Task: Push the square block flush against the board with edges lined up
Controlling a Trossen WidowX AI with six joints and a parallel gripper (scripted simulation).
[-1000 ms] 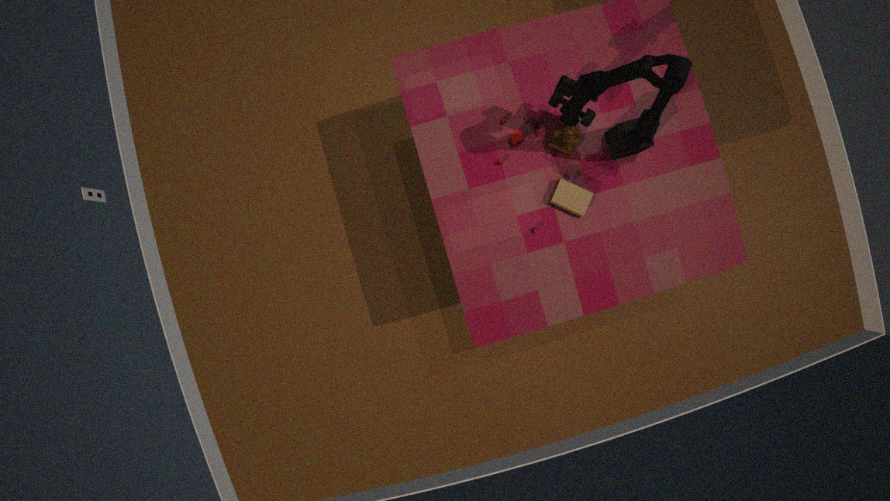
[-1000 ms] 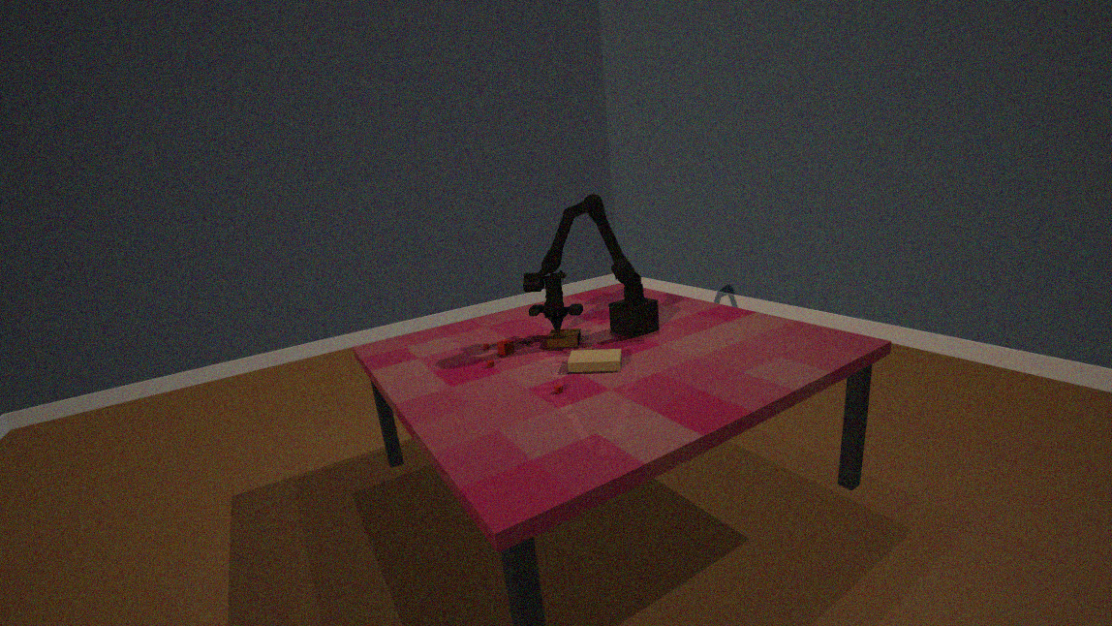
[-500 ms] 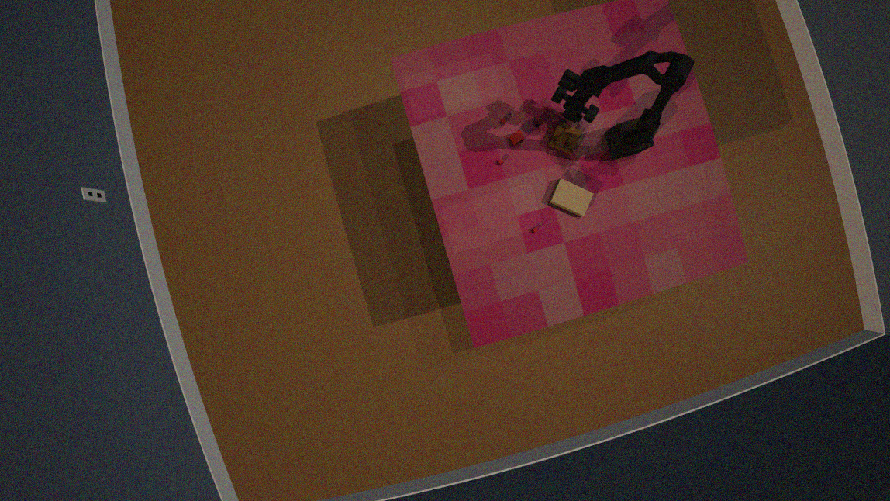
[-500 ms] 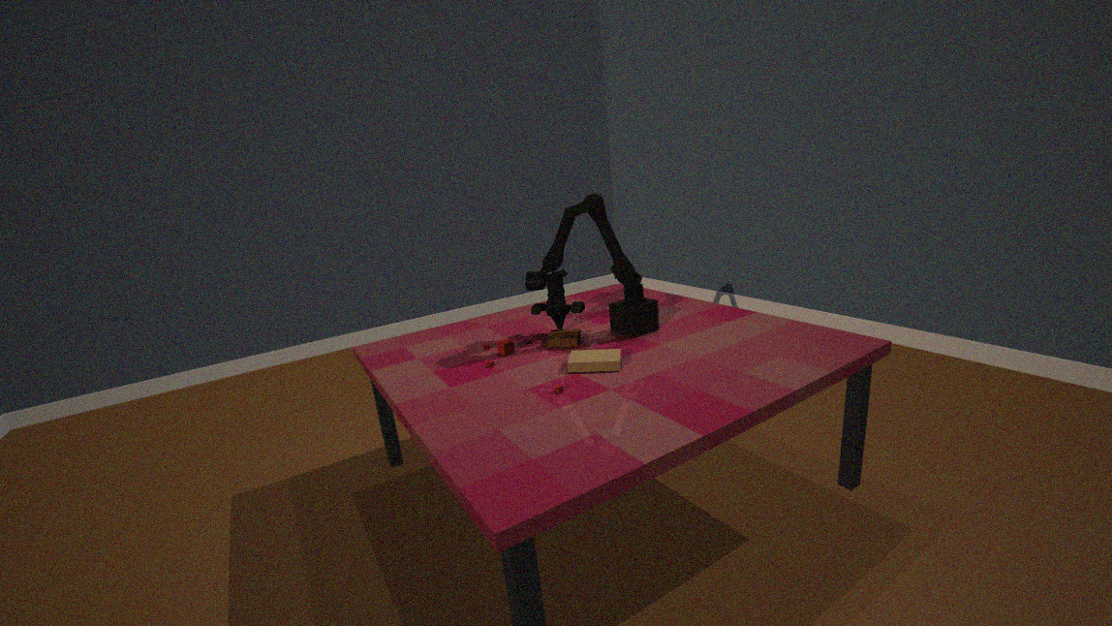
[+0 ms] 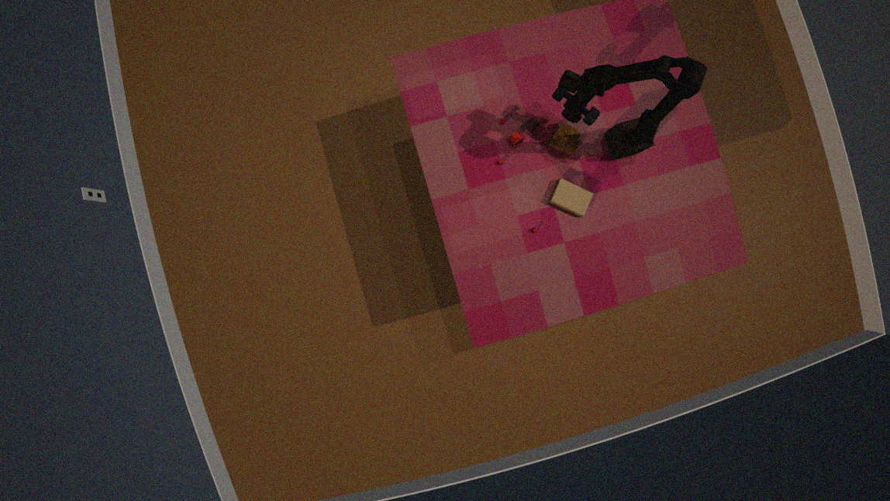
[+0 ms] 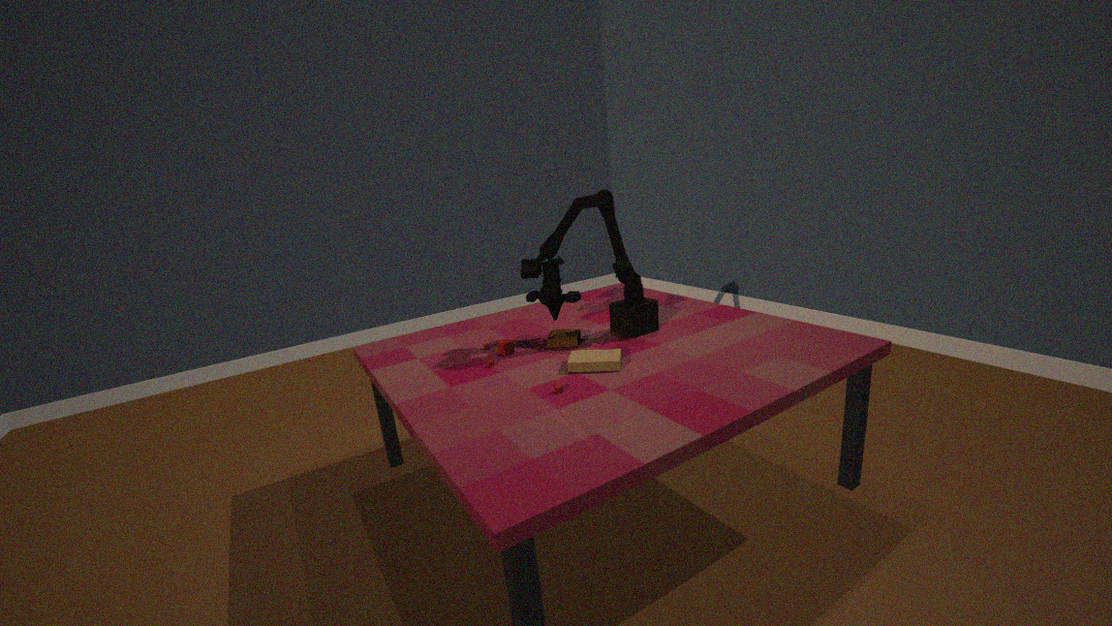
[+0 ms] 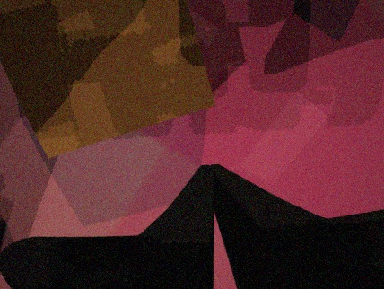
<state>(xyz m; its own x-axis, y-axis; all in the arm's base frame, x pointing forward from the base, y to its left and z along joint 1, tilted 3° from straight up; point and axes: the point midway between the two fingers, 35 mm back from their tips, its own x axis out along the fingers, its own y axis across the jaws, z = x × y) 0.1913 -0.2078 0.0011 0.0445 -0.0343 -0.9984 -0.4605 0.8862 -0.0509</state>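
My gripper tip is 30 mm short of the darker tan square block, 80 mm to the right of it and 40 mm above it. Also, from my gripper tip: board 120 mm ahead, 320 mm to the left, 40 mm below; then red cube 220 mm ahead, 40 mm below.
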